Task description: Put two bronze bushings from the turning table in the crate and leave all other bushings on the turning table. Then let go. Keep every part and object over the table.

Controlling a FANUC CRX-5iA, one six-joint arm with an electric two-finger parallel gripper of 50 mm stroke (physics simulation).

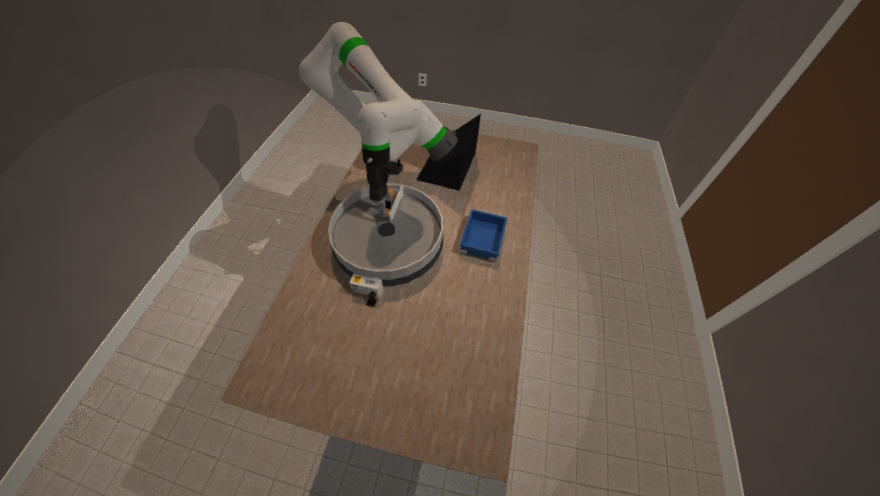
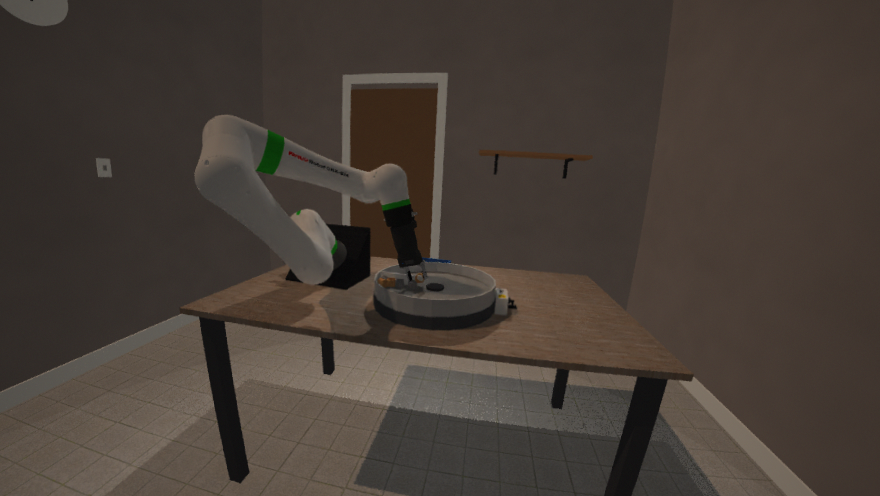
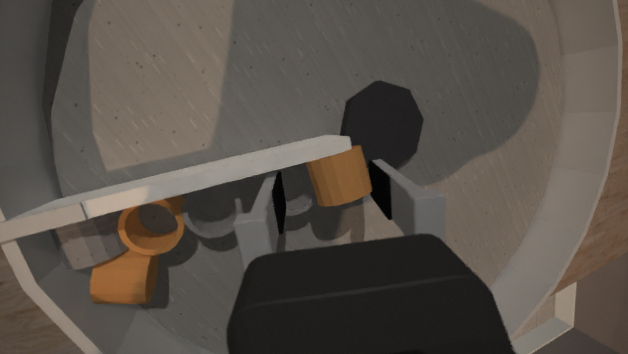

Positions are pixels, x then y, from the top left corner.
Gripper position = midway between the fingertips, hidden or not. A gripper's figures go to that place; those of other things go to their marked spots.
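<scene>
Round grey turning table [image 1: 376,251], 123 cm from the lens. My gripper [image 1: 385,212], 131 cm from the lens.
</scene>
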